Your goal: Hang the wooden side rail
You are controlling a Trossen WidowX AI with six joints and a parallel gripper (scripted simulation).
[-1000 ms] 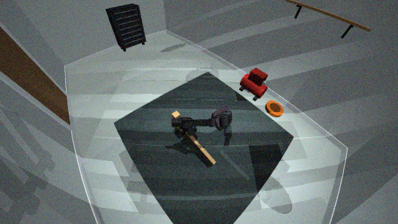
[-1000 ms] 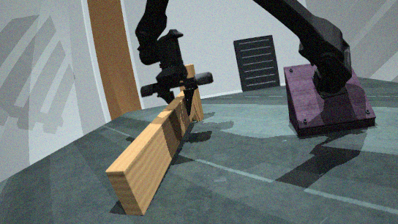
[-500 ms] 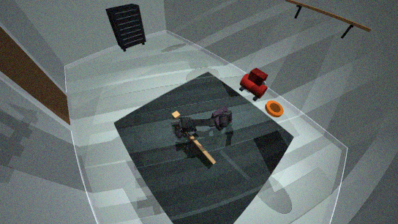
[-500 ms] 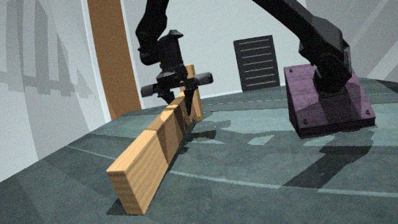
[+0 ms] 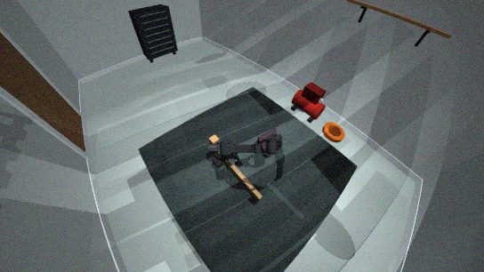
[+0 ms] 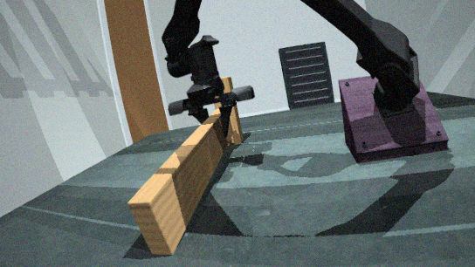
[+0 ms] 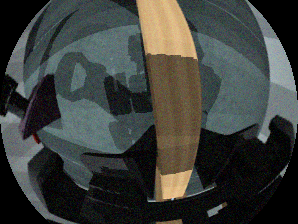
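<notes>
Right now my gripper tip is 130 mm to the left of the headboard post and 40 mm below it.
</notes>
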